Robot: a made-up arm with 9 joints. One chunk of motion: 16 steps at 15 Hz.
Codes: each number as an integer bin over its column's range. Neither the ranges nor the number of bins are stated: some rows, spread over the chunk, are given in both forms.
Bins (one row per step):
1: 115 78 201 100 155 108 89 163 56
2: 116 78 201 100 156 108 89 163 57
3: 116 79 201 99 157 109 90 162 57
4: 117 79 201 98 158 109 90 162 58
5: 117 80 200 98 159 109 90 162 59
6: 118 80 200 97 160 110 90 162 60
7: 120 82 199 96 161 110 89 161 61
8: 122 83 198 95 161 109 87 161 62
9: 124 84 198 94 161 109 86 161 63
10: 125 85 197 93 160 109 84 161 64
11: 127 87 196 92 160 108 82 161 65
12: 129 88 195 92 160 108 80 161 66
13: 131 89 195 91 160 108 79 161 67
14: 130 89 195 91 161 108 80 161 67
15: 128 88 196 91 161 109 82 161 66
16: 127 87 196 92 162 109 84 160 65
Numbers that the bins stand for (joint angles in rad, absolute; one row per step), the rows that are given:
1: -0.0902 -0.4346 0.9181 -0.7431 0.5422 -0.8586 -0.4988 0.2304 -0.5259
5: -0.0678 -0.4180 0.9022 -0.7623 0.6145 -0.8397 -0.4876 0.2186 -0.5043
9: 0.0107 -0.3849 0.8702 -0.8005 0.6506 -0.8397 -0.5322 0.2067 -0.4754
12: 0.0668 -0.3518 0.8224 -0.8197 0.6325 -0.8586 -0.5990 0.2067 -0.4538
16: 0.0444 -0.3601 0.8383 -0.8197 0.6687 -0.8397 -0.5545 0.1949 -0.4610
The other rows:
2: -0.0790 -0.4346 0.9181 -0.7431 0.5602 -0.8586 -0.4988 0.2304 -0.5187
3: -0.0790 -0.4263 0.9181 -0.7527 0.5783 -0.8397 -0.4876 0.2186 -0.5187
4: -0.0678 -0.4263 0.9181 -0.7623 0.5964 -0.8397 -0.4876 0.2186 -0.5115
6: -0.0565 -0.4180 0.9022 -0.7718 0.6325 -0.8208 -0.4876 0.2186 -0.4971
7: -0.0341 -0.4015 0.8862 -0.7814 0.6506 -0.8208 -0.4988 0.2067 -0.4898
8: -0.0117 -0.3932 0.8702 -0.7910 0.6506 -0.8397 -0.5211 0.2067 -0.4826
10: 0.0220 -0.3767 0.8543 -0.8101 0.6325 -0.8397 -0.5545 0.2067 -0.4682
11: 0.0444 -0.3601 0.8383 -0.8197 0.6325 -0.8586 -0.5767 0.2067 -0.4610
13: 0.0893 -0.3436 0.8224 -0.8293 0.6325 -0.8586 -0.6102 0.2067 -0.4465
14: 0.0780 -0.3436 0.8224 -0.8293 0.6506 -0.8586 -0.5990 0.2067 -0.4465
15: 0.0556 -0.3518 0.8383 -0.8293 0.6506 -0.8397 -0.5767 0.2067 -0.4538

